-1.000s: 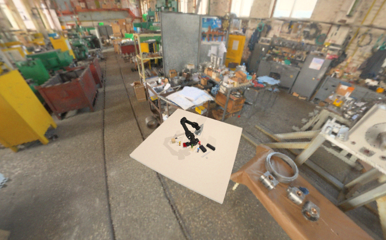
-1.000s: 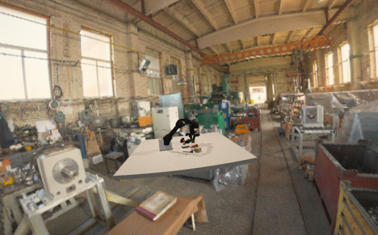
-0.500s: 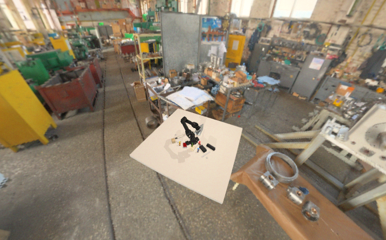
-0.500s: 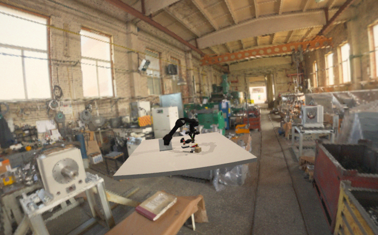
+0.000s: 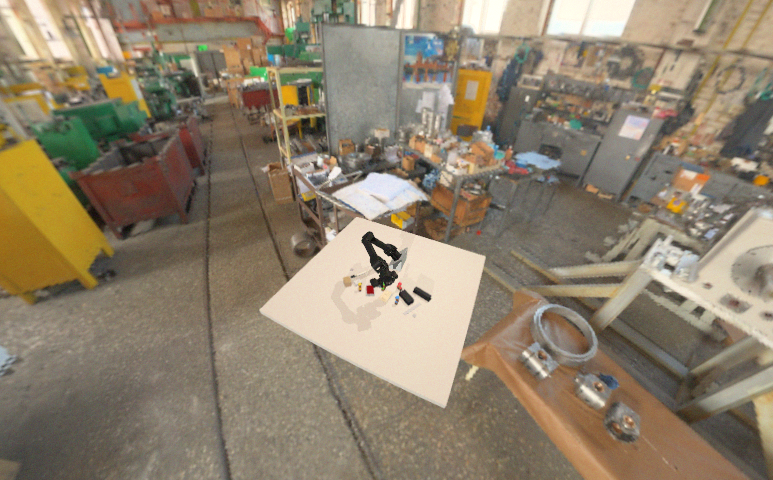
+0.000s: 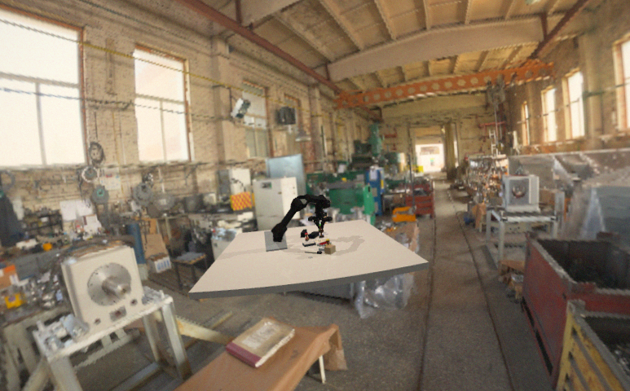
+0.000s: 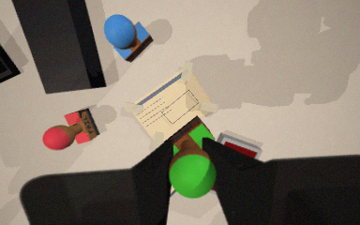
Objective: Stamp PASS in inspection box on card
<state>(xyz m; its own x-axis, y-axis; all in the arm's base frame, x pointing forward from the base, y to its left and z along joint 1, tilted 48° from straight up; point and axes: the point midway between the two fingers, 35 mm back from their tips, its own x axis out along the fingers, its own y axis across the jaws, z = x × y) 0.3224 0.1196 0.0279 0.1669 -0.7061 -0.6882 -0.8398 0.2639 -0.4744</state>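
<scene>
My gripper tip is 10 cm past the blue stamp-pad tin, 6 cm to the left of it and 8 cm above it. Also, from my gripper tip: green-knobbed stamp (right at my gripper tip); then cream card (1 cm behind, 2 cm to the left, 10 cm below); then red ink pad (1 cm ahead, 11 cm to the right, 9 cm below).
</scene>
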